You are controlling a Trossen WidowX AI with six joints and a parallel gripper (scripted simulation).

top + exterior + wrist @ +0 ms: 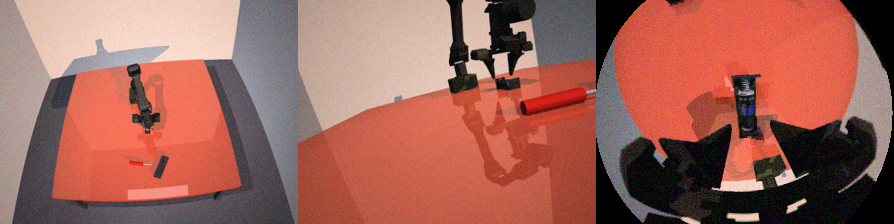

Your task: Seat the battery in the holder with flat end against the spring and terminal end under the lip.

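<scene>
Right now the battery is 20 mm below my gripper tip and 10 mm ahead of it. Round my gripper tip: black rectangular block 340 mm ahead, 70 mm to the left, 20 mm below; then red-handled screwdriver 310 mm ahead, 50 mm to the right, 30 mm below.
</scene>
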